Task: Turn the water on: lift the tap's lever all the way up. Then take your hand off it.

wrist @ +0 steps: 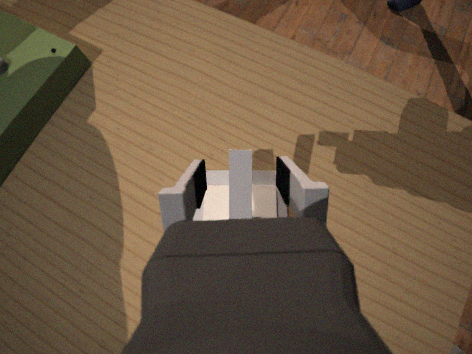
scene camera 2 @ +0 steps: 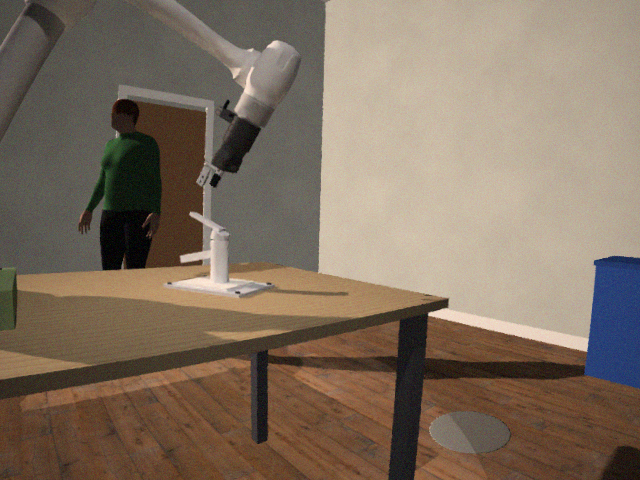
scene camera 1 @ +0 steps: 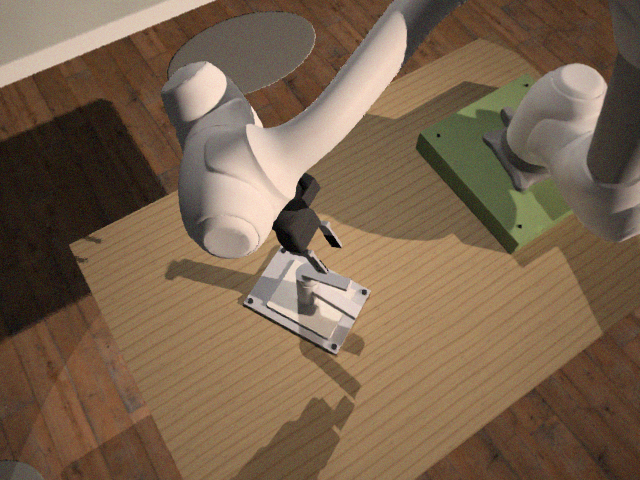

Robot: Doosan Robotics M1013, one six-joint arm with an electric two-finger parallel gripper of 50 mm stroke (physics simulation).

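Frame: origin at the arm's base, x ahead, y left, z up, level; centimetres.
Seen in the pictures: gripper, fingertip midpoint: (wrist: pixel 240 172) (scene camera 2: pixel 206 185) (scene camera 1: pixel 330 258); arm's base at its link origin: (scene camera 1: pixel 528 152).
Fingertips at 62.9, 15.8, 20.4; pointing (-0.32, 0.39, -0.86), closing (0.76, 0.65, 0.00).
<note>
Offsets run from my fingertips to a thing's top centre, as dx, dy, dz. "*": to the spot under its first point. Level surfaces: height alone.
The tap @[* +4.1, -1.7, -20.1] (scene camera 1: pixel 306 297) (scene camera 2: pixel 219 260) is pale grey-white and stands upright on a flat base plate (scene camera 1: pixel 256 293) (scene camera 2: pixel 180 285) on the table. Its lever @[+0.3, -0.4, -7.1] (scene camera 1: pixel 330 280) (scene camera 2: pixel 205 220) (wrist: pixel 240 182) slopes steeply up from the top of the body, with its free end raised well above the spout @[-1.3, +1.7, -16.9] (scene camera 1: pixel 334 302) (scene camera 2: pixel 195 256). My gripper (scene camera 1: pixel 331 257) (scene camera 2: pixel 207 182) (wrist: pixel 240 172) is open and empty. It hangs above the lever's free end, with a visible gap in the scene camera 2 view. In the wrist view the lever shows between the fingers, farther down than the fingertips, and its rear part is hidden by the gripper body.
A green block (scene camera 1: pixel 460 165) (scene camera 2: pixel 7 299) (wrist: pixel 47 87) under the arm's base stands on the wooden table @[dz -26.8] (scene camera 1: pixel 439 289) (scene camera 2: pixel 129 330) (wrist: pixel 160 85). A person (scene camera 2: pixel 131 170) in a green top stands beyond the table by a door. A blue cabinet (scene camera 2: pixel 615 320) stands at the far right.
</note>
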